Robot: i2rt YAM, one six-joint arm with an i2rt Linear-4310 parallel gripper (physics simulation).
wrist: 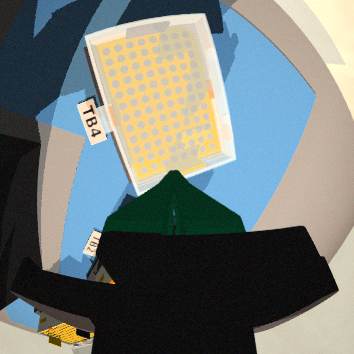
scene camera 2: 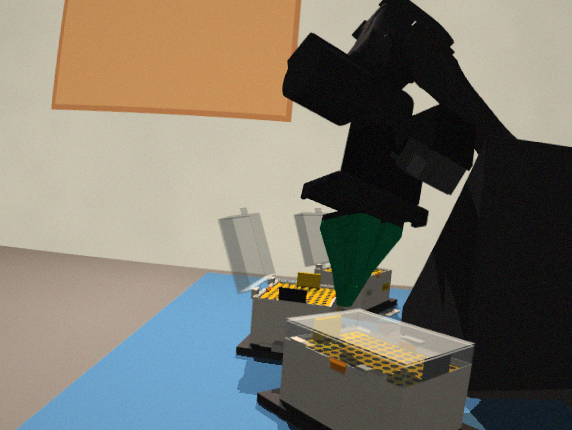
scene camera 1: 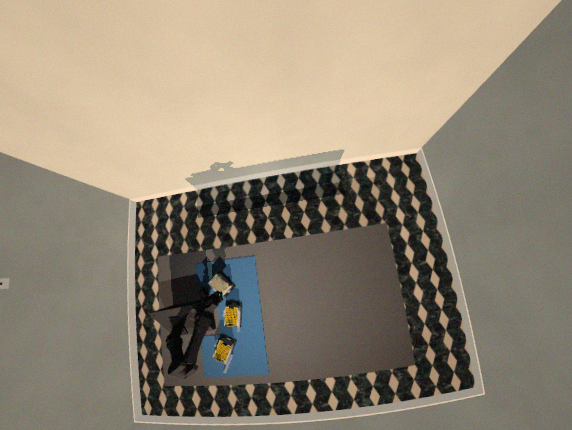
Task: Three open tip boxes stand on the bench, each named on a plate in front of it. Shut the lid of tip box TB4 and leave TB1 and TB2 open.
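Seen in the pictures: gripper, fingertip midpoint: (wrist: 173,177) (scene camera 2: 343,306) (scene camera 1: 221,292); arm's base, origin of the base link: (scene camera 2: 564,258) (scene camera 1: 178,325).
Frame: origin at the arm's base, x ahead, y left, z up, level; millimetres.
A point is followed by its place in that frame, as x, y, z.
Tip box TB4 (scene camera 1: 221,284) @[277, 253, -47] (scene camera 2: 370,395) @[259, 304, -76] (wrist: 160,100) @[249, 245, -46] stands nearest in scene camera 2, its plate (wrist: 91,121) @[208, 201, -122] beside it. Its clear lid (scene camera 2: 380,335) @[253, 260, -46] lies down across the top, over the yellow rack. My gripper (scene camera 1: 220,296) @[282, 203, -40] (scene camera 2: 345,304) @[282, 203, -40] (wrist: 173,177) @[282, 203, -40] is shut and empty, green fingertips together, pointing down at the TB4 edge that faces TB2; whether they touch it I cannot tell. TB2 (scene camera 1: 232,316) (scene camera 2: 265,320) stands in the middle, its lid (scene camera 2: 246,250) @[405, 33, -22] upright. The third box (scene camera 1: 223,350) @[277, -169, -65] (scene camera 2: 372,290) (wrist: 65,332) @[263, -170, -66] also has its lid (scene camera 2: 309,240) @[346, -180, -23] upright; its plate is not readable.
The boxes stand on a blue mat (scene camera 1: 255,345) @[475, -154, -123] (scene camera 2: 125,360) @[487, 190, -124] on the grey-brown bench (scene camera 1: 340,300) @[1042, 120, -127]. The arm's dark links (scene camera 1: 197,340) @[283, 13, 265] rise at the mat's left in scene camera 1. An orange board (scene camera 2: 175,55) hangs on the wall behind.
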